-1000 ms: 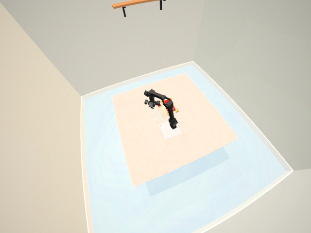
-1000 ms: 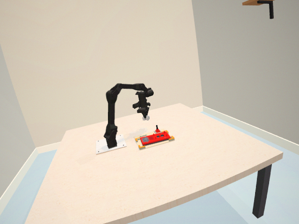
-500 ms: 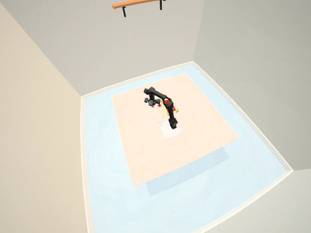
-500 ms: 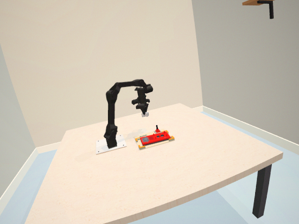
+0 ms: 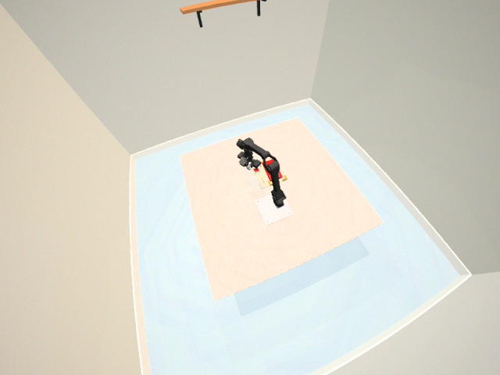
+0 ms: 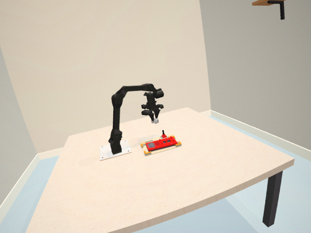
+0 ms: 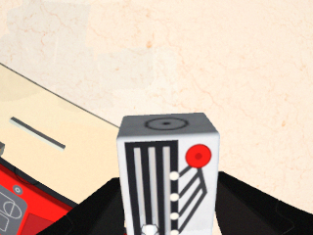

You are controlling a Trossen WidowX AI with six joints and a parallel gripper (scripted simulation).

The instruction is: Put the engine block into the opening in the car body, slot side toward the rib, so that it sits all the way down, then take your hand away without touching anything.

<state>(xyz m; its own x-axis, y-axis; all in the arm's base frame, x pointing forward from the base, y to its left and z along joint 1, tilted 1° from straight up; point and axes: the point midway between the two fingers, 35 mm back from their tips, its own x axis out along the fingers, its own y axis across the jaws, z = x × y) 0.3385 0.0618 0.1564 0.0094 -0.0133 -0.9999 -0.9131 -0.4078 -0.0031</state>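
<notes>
My gripper tip is 160 mm to the left of the plate, 120 mm above it and 40 mm past it. Round my gripper tip: engine block: 10 mm below.
</notes>
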